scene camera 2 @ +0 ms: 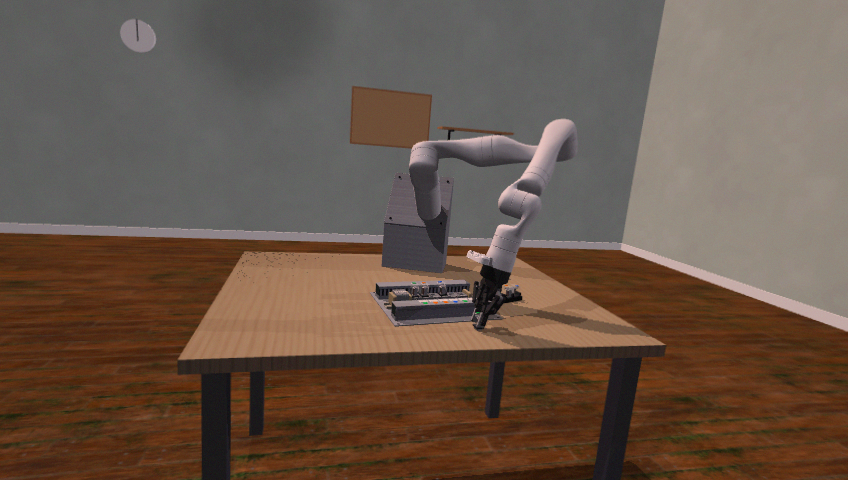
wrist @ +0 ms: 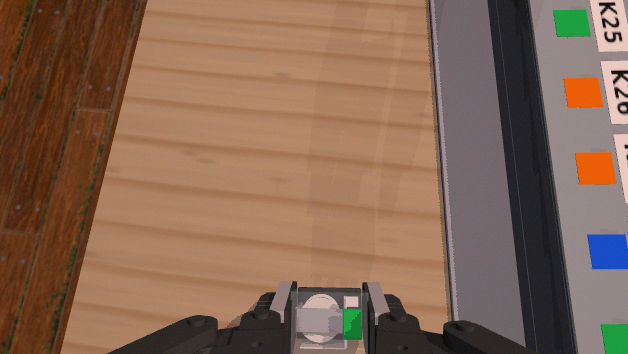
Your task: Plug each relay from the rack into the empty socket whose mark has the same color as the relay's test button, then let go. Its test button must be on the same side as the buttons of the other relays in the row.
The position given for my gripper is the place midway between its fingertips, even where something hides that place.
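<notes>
Grey panel (wrist: 483, 280). My gripper (scene camera 2: 477, 324). Wrist view too: gripper (wrist: 329, 304).
</notes>
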